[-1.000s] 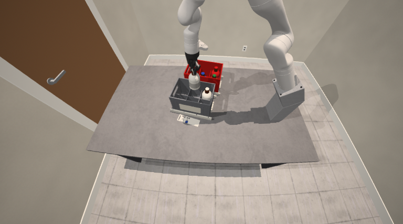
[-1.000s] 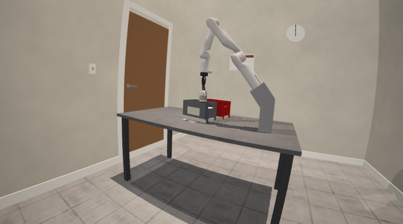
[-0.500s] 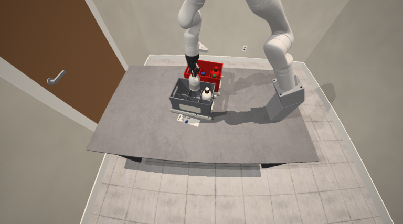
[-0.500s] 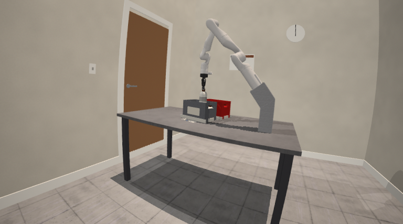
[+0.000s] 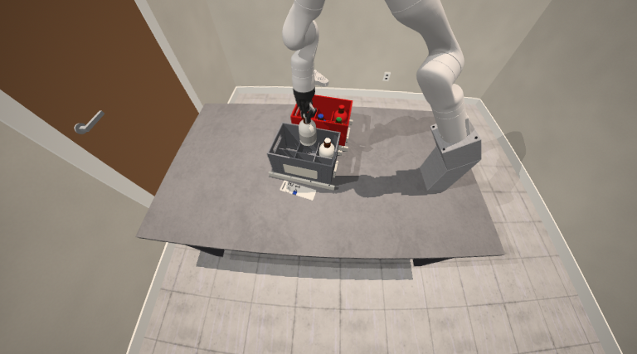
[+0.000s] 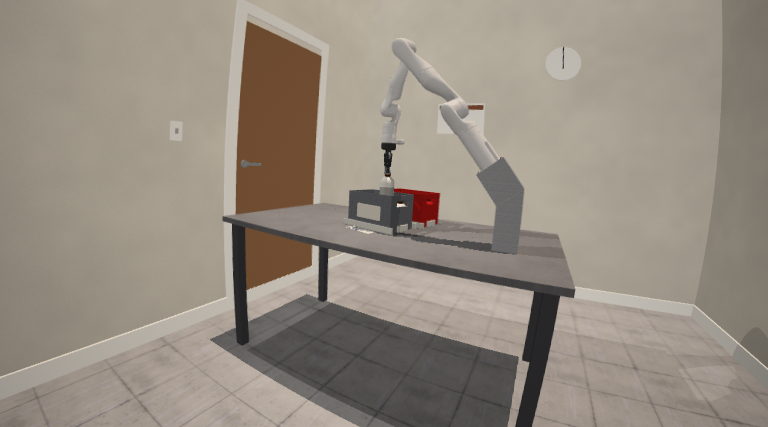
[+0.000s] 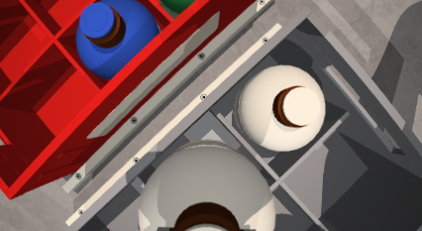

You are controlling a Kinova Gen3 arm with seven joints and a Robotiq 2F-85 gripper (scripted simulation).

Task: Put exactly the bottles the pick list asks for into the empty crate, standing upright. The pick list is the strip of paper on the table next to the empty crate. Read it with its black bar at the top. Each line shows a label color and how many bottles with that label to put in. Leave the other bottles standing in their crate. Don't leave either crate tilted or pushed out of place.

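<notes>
Right now my hand is 4 cm to the right of the grey crate and 20 cm above it. Round my hand: red crate: 6 cm behind, 18 cm to the right, 20 cm below; then blue-label bottle: 5 cm behind, 14 cm to the right, 20 cm below; then green-label bottle: 14 cm behind, 12 cm to the right, 20 cm below.
</notes>
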